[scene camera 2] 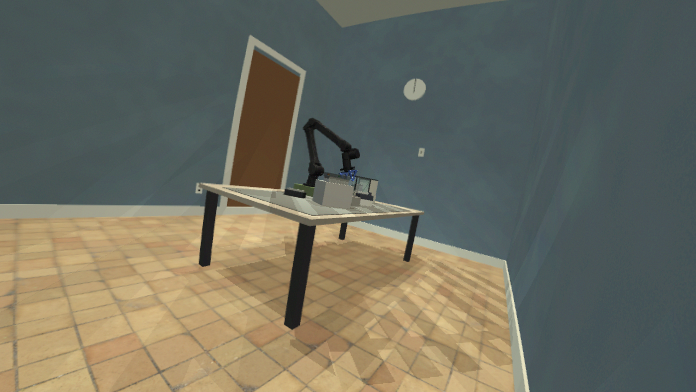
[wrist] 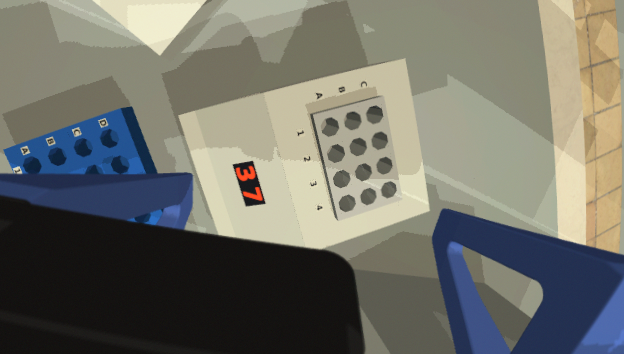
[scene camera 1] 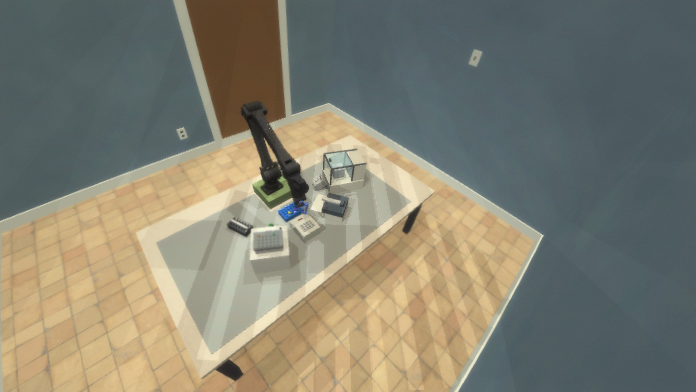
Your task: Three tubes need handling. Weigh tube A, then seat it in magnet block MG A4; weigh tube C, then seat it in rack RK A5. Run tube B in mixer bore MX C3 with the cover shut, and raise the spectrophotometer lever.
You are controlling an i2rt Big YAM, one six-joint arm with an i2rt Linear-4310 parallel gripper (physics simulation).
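Pixels of known places: gripper, between the fingertips: point(wrist: 317, 207) point(scene camera 1: 303, 208); arm's base, origin of its link: point(scene camera 2: 311, 186) point(scene camera 1: 272, 187).
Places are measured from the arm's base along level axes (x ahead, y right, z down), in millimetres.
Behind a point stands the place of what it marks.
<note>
My gripper point(scene camera 1: 301, 205) @[x 329, y 8, z -89 mm] point(scene camera 2: 348, 175) @[x 329, y 8, z -89 mm] point(wrist: 317, 207) @[x 329, y 8, z -89 mm] is open and empty, pointing down above the blue rack and the beige block. The blue rack point(scene camera 1: 283, 215) @[x 204, y 64, z 37 mm] point(wrist: 70, 146) @[x 201, y -46, z 36 mm] has lettered holes A to D; part of it is hidden behind my left finger in the wrist view. Small yellow spots show on it in scene camera 1, too small to identify as tubes. A black slotted block point(scene camera 1: 240, 226) @[x 119, y 293, z 30 mm] point(scene camera 2: 295, 193) @[x 130, y 316, z 44 mm] lies at the left. The glass-walled balance point(scene camera 1: 358, 172) @[x 308, y -460, z -80 mm] stands at the far end. The labels of tubes A, B and C cannot be read.
The beige block point(scene camera 1: 299, 229) @[x 366, y 71, z 4 mm] point(wrist: 215, 150) @[x 292, y -10, z 25 mm] shows "37" beside a grey insert with bores. A tall white machine point(scene camera 1: 270, 252) @[x 428, y 288, z -71 mm] point(scene camera 2: 332, 194) @[x 426, y 338, z -4 mm] with a grey top stands near it. A dark-topped device point(scene camera 1: 335, 206) @[x 384, y -186, z -14 mm] and a small grey device point(scene camera 1: 318, 183) @[x 153, y -253, z 5 mm] are near the balance.
</note>
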